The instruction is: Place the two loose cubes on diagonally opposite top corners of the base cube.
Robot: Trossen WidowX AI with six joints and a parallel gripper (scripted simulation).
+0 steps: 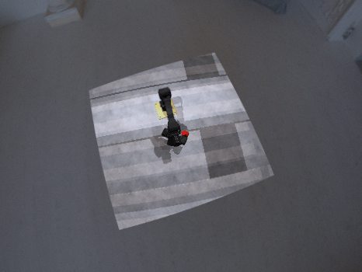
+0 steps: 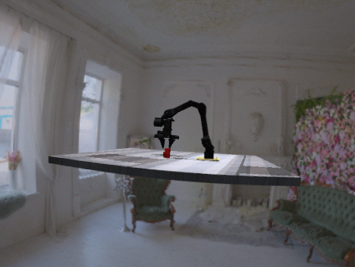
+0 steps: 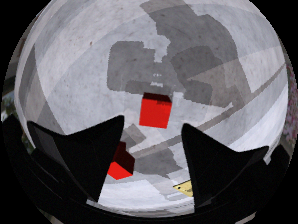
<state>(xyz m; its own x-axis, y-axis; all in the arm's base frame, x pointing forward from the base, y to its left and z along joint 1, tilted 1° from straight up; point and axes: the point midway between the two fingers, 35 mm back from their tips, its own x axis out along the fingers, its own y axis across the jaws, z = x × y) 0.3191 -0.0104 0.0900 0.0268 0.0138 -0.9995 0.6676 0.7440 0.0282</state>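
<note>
My gripper tip is now 40 mm above the red cube.
</note>
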